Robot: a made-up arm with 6 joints.
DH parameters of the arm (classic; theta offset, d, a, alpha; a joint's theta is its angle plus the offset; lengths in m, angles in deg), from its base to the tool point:
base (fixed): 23.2 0 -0.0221 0
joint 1: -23.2 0.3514 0.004 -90
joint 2: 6.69 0 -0.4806 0
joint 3: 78.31 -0.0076 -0.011 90
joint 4: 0 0.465 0.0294 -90
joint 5: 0 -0.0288 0.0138 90
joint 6: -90 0.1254 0.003 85
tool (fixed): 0 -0.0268 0 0
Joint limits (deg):
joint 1: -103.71..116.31
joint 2: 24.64..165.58
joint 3: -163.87..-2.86
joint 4: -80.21..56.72
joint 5: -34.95..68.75
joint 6: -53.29..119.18
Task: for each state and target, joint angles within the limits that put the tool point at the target. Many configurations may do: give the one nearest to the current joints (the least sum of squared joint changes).
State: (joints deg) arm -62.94 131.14 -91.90 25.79 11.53 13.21
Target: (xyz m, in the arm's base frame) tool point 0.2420 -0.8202 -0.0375
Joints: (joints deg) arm -72.10 165.05 -115.62 25.14 1.33 13.29
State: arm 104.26 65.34 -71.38 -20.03 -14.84 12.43
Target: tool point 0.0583 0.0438 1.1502
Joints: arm 85.44 40.45 -88.26 -34.71 2.28 5.78
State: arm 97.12 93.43 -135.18 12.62 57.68 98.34
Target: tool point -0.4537 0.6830 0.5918
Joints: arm 116.31 123.34 -115.81 38.30 65.11 96.23
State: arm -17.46 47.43 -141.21 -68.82 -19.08 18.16
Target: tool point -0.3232 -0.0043 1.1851
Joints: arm -11.92 24.69 -97.93 -64.93 -10.89 19.80
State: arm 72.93 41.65 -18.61 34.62 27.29 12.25
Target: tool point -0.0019 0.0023 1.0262
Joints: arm 69.01 26.16 -73.65 14.88 7.05 7.29
